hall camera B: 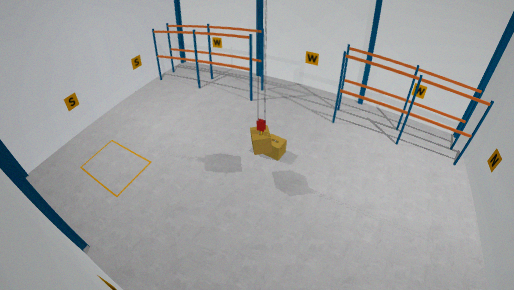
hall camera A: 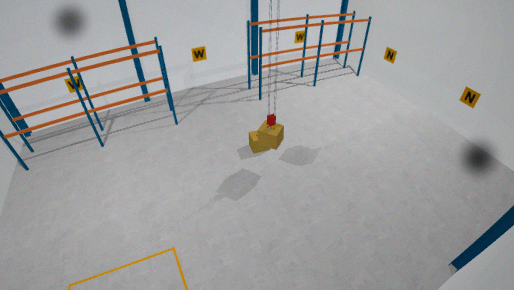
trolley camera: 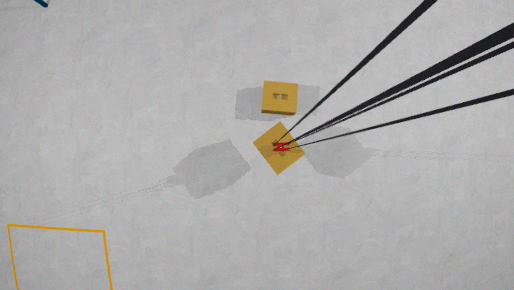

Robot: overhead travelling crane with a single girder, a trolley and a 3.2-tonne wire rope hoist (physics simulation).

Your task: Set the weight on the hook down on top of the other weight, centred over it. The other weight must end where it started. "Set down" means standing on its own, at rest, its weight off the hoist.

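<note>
The hook's red block hangs on the ropes, with a yellow block-shaped weight held under it. This weight is in the air, its shadows apart from it. The other yellow weight stands on the floor, partly hidden behind the hanging one in both hall views. In the trolley view the two appear apart, the hanging weight below the other in the picture and turned at an angle to it.
Two blue and orange racks stand along the W wall. A yellow outlined square is marked on the floor. Blue columns stand at the wall.
</note>
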